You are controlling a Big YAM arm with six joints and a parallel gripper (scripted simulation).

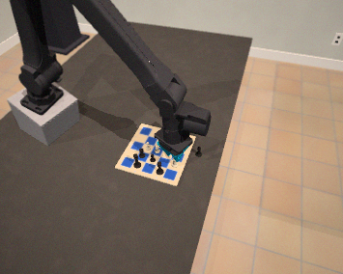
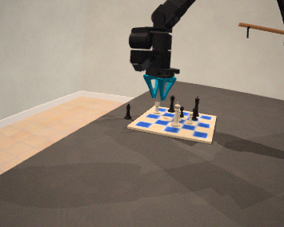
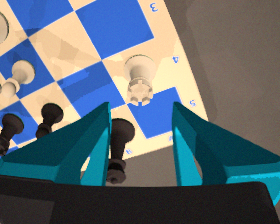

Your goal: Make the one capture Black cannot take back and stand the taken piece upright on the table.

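Right now the tall white piece is 8 cm behind my hand, 7 cm to the left of it and 2 cm below it. From my hand the other things lie so: blue-and-cream chessboard: 8 cm behind, 4 cm to the left, 5 cm below; tall black piece: 11 cm behind, 4 cm to the right, 2 cm below.
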